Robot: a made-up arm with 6 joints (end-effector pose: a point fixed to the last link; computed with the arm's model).
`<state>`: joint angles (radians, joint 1 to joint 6).
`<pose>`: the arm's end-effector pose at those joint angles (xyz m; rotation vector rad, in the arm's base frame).
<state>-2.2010 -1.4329 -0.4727 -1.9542 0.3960 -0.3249</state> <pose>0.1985 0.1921 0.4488 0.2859 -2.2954 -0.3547</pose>
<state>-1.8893 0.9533 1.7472 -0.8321 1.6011 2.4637</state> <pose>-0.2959 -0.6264 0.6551 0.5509 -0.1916 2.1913</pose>
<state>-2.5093 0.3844 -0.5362 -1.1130 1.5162 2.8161</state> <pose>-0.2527 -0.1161 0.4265 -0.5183 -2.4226 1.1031</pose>
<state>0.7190 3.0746 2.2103 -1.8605 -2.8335 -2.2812</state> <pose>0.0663 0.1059 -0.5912 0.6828 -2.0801 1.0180</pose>
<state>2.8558 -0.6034 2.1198 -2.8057 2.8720 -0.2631</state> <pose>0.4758 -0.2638 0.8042 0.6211 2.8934 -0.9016</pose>
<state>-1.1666 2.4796 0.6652 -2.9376 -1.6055 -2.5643</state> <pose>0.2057 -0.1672 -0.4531 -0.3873 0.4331 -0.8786</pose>
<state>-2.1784 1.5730 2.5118 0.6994 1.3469 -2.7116</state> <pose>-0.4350 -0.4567 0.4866 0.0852 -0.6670 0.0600</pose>
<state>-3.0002 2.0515 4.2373 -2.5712 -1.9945 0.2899</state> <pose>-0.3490 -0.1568 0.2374 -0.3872 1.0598 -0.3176</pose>
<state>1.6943 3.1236 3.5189 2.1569 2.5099 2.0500</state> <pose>-0.0962 0.2092 -0.1062 -1.3633 2.2077 0.7105</pose>
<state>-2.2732 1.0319 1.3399 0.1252 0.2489 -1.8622</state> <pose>-0.5524 -0.4592 0.5894 0.3894 -1.8063 -1.1641</pose>
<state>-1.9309 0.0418 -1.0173 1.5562 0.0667 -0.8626</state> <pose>-0.0950 -0.2471 0.5741 0.5138 1.1287 -1.2811</pose>
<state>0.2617 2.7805 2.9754 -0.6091 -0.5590 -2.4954</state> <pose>0.4777 0.0210 -0.2917 2.8901 0.8703 -0.3754</pose>
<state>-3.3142 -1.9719 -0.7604 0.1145 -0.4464 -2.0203</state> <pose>0.4201 0.0538 0.2736 -0.8150 -2.0204 -1.4960</pose>
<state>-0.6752 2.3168 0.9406 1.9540 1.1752 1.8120</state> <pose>0.4629 -0.3103 -0.3814 -1.9669 -0.9502 1.1880</pose>
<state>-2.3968 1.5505 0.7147 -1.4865 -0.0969 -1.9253</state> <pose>-0.4610 -0.4105 -0.0538 -0.7891 2.0980 0.0430</pose>
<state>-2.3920 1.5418 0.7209 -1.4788 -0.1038 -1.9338</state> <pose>-0.4627 -0.4149 -0.0478 -0.8071 2.1026 0.0364</pose>
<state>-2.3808 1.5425 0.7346 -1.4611 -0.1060 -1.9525</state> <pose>-0.4624 -0.4211 -0.0468 -0.8258 2.1054 0.0361</pose>
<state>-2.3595 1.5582 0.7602 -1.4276 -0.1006 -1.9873</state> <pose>-0.4586 -0.4302 -0.0537 -0.8457 2.1061 0.0454</pose>
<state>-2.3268 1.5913 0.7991 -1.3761 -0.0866 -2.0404</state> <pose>-0.4506 -0.4423 -0.0699 -0.8671 2.1047 0.0652</pose>
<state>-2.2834 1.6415 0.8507 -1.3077 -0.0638 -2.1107</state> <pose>-0.4377 -0.4564 -0.0949 -0.8905 2.1034 0.0940</pose>
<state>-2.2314 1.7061 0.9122 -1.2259 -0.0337 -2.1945</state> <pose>-0.4198 -0.4708 -0.1270 -0.9173 2.1035 0.1289</pose>
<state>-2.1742 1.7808 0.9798 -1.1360 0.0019 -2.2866</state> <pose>-0.3976 -0.4834 -0.1636 -0.9485 2.1064 0.1654</pose>
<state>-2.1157 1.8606 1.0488 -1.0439 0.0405 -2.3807</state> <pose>-0.3725 -0.4924 -0.2019 -0.9844 2.1115 0.2000</pose>
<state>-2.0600 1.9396 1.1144 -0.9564 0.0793 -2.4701</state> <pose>-0.3467 -0.4967 -0.2388 -1.0234 2.1174 0.2295</pose>
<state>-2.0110 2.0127 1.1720 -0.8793 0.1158 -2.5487</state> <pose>-0.3225 -0.4962 -0.2720 -1.0617 2.1223 0.2531</pose>
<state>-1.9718 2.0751 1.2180 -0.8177 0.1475 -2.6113</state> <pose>-0.3022 -0.4919 -0.2997 -1.0946 2.1255 0.2712</pose>
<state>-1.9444 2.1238 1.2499 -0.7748 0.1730 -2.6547</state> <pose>-0.2868 -0.4850 -0.3213 -1.1170 2.1271 0.2853</pose>
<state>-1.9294 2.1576 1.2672 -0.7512 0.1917 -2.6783</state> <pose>-0.2771 -0.4770 -0.3367 -1.1258 2.1279 0.2970</pose>
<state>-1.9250 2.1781 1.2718 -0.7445 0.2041 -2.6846</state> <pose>-0.2722 -0.4688 -0.3469 -1.1218 2.1282 0.3074</pose>
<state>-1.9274 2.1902 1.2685 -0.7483 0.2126 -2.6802</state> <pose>-0.2702 -0.4607 -0.3539 -1.1091 2.1285 0.3170</pose>
